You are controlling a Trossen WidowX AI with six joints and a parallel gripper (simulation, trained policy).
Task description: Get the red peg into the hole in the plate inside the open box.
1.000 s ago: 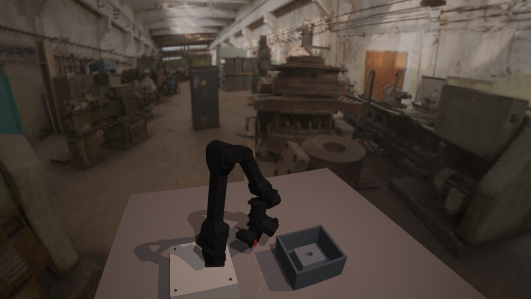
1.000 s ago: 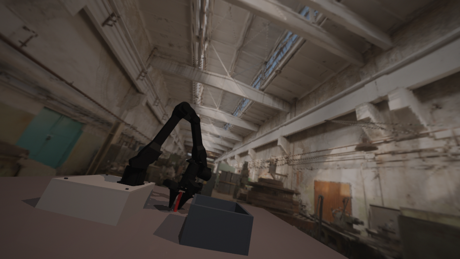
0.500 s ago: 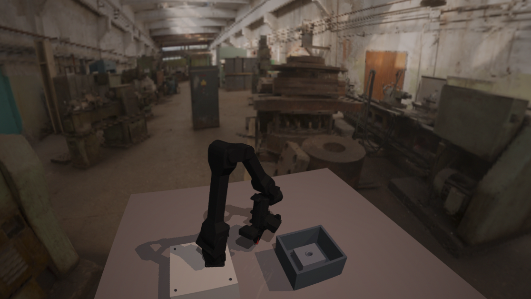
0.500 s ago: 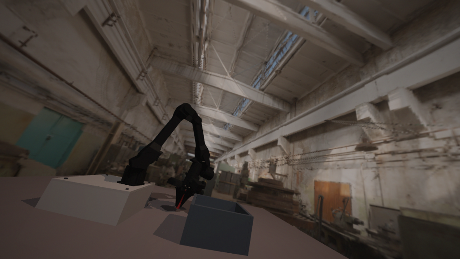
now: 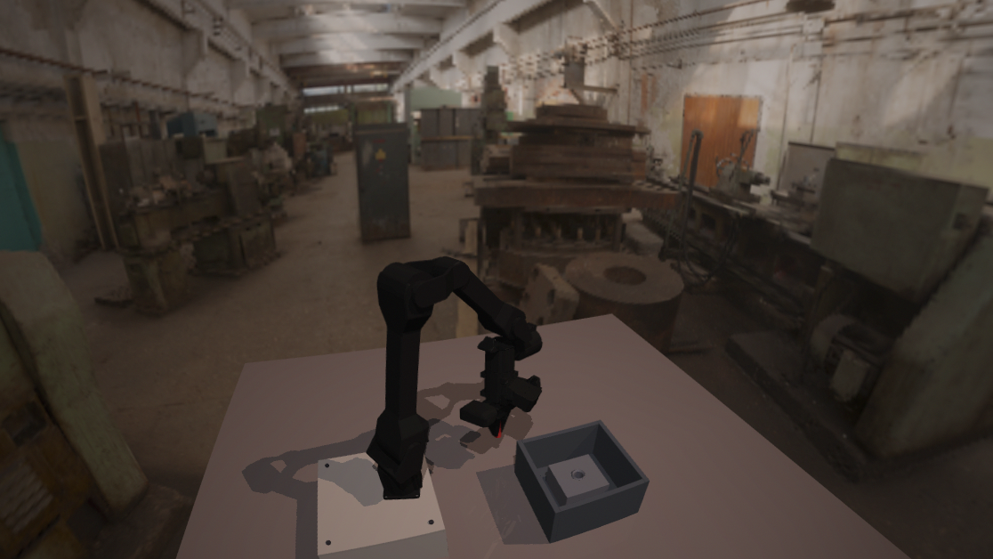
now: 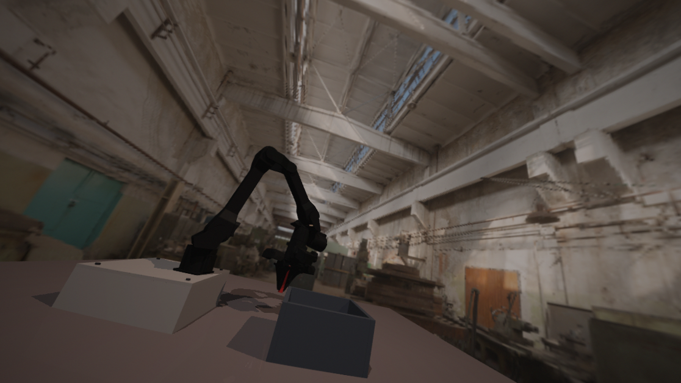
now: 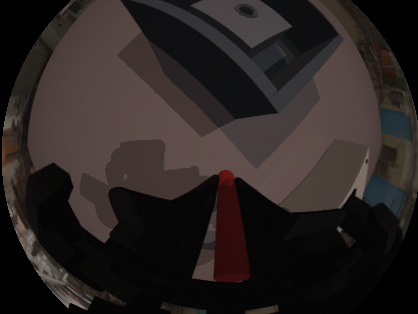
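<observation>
The light grey plate lies 14 cm ahead of my gripper tip, 13 cm to the right of it and 3 cm below it. Also, from my gripper tip: red peg (1 cm to the left, 3 cm above); dark grey box (14 cm ahead, 13 cm to the right, 5 cm below).
</observation>
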